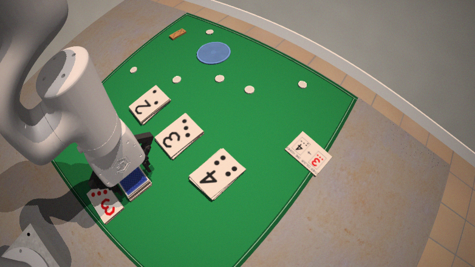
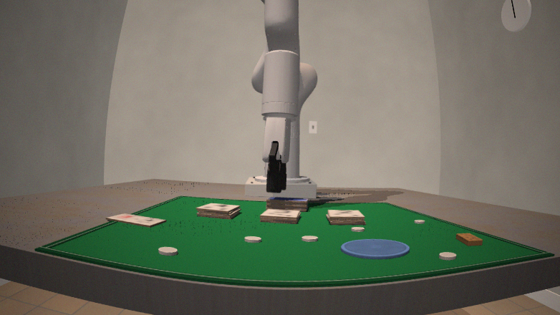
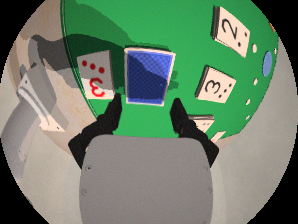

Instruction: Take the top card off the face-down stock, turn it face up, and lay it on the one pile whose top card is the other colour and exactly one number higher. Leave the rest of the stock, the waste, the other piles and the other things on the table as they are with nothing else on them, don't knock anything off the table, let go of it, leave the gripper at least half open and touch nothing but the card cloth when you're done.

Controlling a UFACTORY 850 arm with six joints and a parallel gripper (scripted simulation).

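Right now my hand is 30 mm to the right of the card and 30 mm above it. Round my hand: green card cloth: 180 mm ahead, 10 mm to the left, 70 mm below.
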